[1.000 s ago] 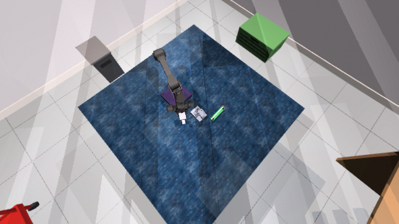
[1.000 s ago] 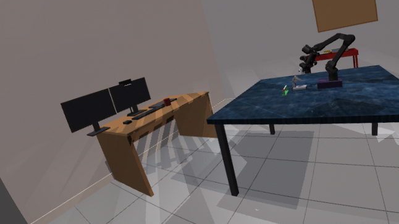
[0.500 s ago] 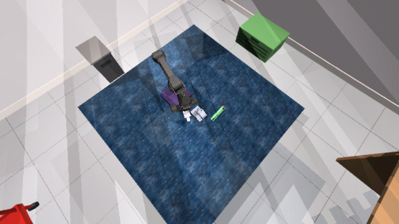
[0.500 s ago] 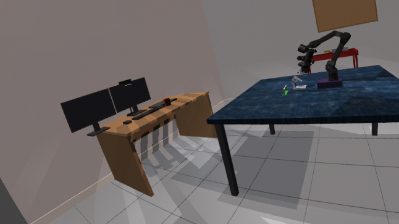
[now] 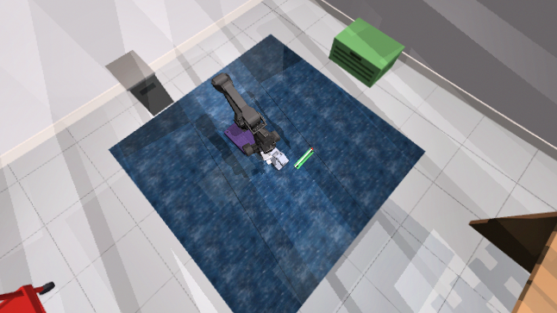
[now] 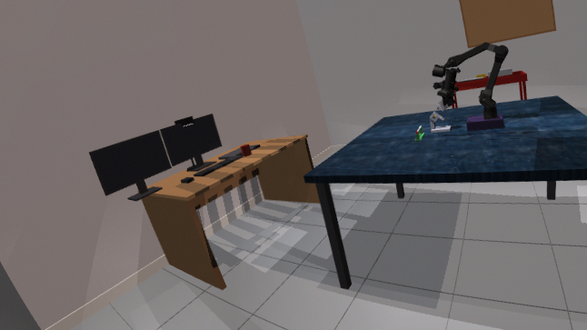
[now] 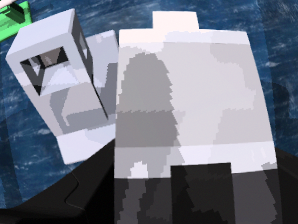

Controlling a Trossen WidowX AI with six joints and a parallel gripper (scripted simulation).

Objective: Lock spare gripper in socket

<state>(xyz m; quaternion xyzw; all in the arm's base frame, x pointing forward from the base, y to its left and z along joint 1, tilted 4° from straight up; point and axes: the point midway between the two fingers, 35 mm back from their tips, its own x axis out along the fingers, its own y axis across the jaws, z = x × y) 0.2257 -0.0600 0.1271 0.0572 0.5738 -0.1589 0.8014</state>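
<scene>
My gripper tip is now 8 cm above the mount, 6 cm to the right of it and 6 cm short of it. Also, from my gripper tip: spare gripper 1 cm ahead; then green rest 16 cm to the left, 15 cm ahead, 12 cm below.
</scene>
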